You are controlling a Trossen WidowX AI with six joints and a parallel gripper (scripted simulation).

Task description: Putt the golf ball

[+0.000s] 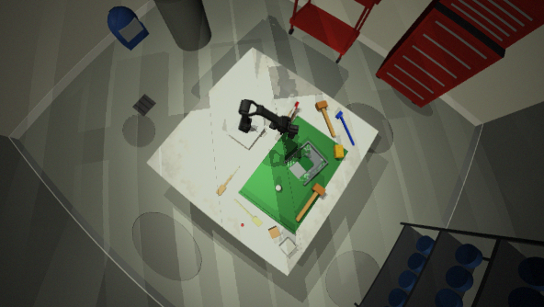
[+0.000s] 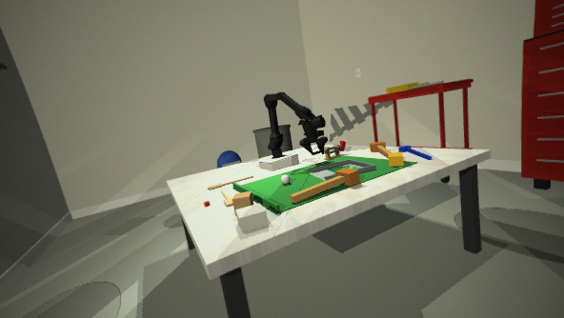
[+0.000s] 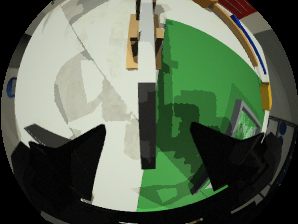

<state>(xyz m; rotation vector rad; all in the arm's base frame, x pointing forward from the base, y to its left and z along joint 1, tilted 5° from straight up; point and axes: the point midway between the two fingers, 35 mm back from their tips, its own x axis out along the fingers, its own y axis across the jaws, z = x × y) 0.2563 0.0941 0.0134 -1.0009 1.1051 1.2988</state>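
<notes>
Right now the red putter is 110 mm to the left of my gripper tip and 10 mm above it. Round my gripper tip: green mat: 210 mm ahead, 220 mm to the right, 50 mm below; yellow block: 440 mm ahead, 50 mm to the left, 30 mm below; white golf ball: 140 mm ahead, 380 mm to the right, 30 mm below.
</notes>
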